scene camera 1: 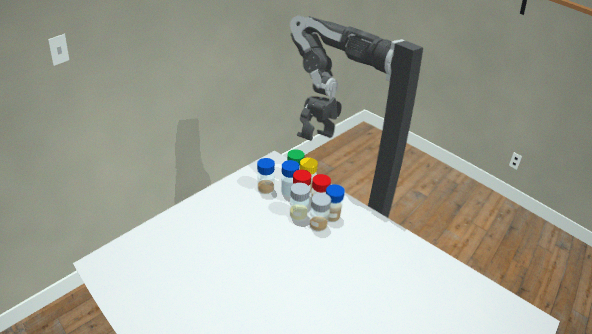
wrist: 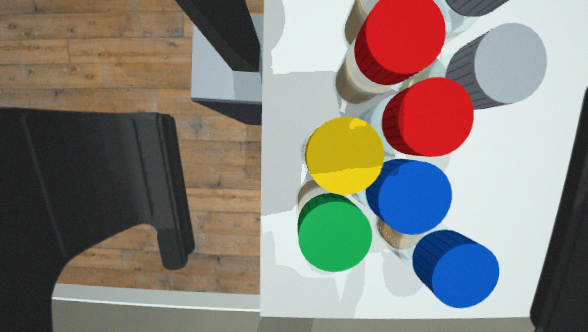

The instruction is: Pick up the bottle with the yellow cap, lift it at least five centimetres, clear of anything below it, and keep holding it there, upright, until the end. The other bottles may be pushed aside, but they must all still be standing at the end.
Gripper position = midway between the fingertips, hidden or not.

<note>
I see my gripper [scene camera 1: 314, 137], a blue-capped bottle [wrist: 461, 273], a red-capped bottle [wrist: 432, 118], a grey-capped bottle [wrist: 507, 64] and a dark post [scene camera 1: 407, 56].
My gripper also shows in the wrist view [wrist: 319, 199].
</note>
